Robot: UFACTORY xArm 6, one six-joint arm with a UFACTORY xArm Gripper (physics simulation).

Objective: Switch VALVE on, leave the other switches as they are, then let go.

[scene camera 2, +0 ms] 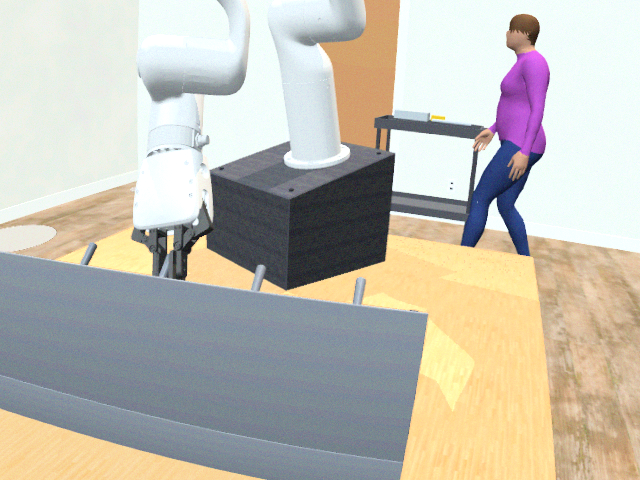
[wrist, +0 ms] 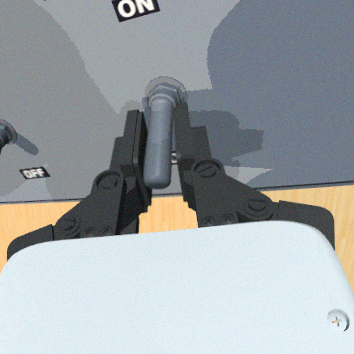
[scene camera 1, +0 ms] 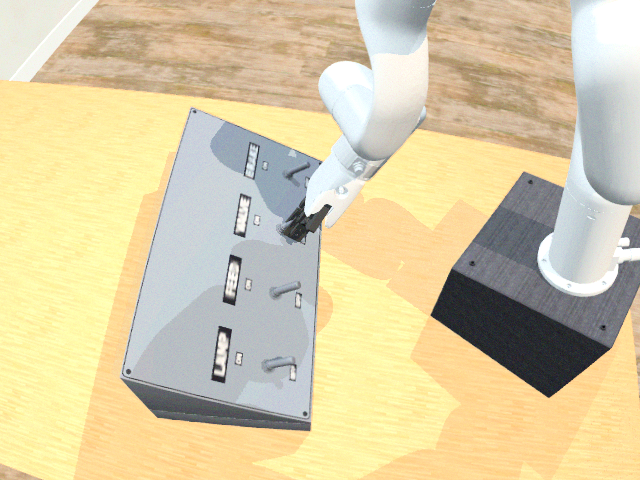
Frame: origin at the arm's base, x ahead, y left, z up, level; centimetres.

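Seen in the pictures: gripper, fingertip midpoint: (wrist: 161, 129) (scene camera 1: 291, 232); arm's base, origin of the base link: (scene camera 2: 317, 158) (scene camera 1: 577, 263).
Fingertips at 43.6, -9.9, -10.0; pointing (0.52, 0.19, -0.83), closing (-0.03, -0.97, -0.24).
Note:
Pixels of each thing's top centre, then the offset from my fingertips to it, as dx, dy, dz. "spot": a spot on its surface instead.
- VALVE lever, middle of its top: (wrist: 145, 144) (scene camera 2: 165, 256) -0.2, -0.5, +3.6
- label, surface spot: (wrist: 136, 8) spot: +5.5, -0.5, +2.2
- grey panel, surface spot: (scene camera 2: 217, 361) spot: +19.7, +14.0, +2.9
- FEED lever, middle of its top: (scene camera 2: 257, 268) (scene camera 1: 286, 282) -0.2, +11.5, +3.6
- LAMP lever, middle of its top: (scene camera 2: 359, 281) (scene camera 1: 280, 358) -0.1, +23.5, +3.6
- blurred nameplate, surface spot: (scene camera 1: 251, 160) spot: +8.0, -12.4, +3.6
The VALVE lever (wrist: 158, 150) (scene camera 2: 164, 266) is a grey toggle; in the wrist view it leans away from the ON label (wrist: 136, 8), toward the panel's near edge, so it is at the OFF side. My gripper (wrist: 161, 129) (scene camera 1: 292, 232) (scene camera 2: 170, 267) is shut on this lever, one black finger on each side. Its OFF label is mostly hidden by the right finger. The VALVE nameplate (scene camera 1: 242, 215) is on the grey panel (scene camera 1: 170, 258) (scene camera 2: 217, 361). The FEED lever (scene camera 1: 285, 288) (scene camera 2: 258, 279) and LAMP lever (scene camera 1: 279, 363) (scene camera 2: 359, 291) lean to OFF.
Another lever (scene camera 1: 297, 169) (scene camera 2: 88, 254), beside a blurred nameplate (scene camera 1: 251, 160), stands near the arm on the other side of VALVE and leans the same way. The arm's dark base box (scene camera 1: 496, 320) (scene camera 2: 248, 222) stands behind the panel. A person (scene camera 2: 522, 103) is near a cart (scene camera 2: 429, 125) in the background.

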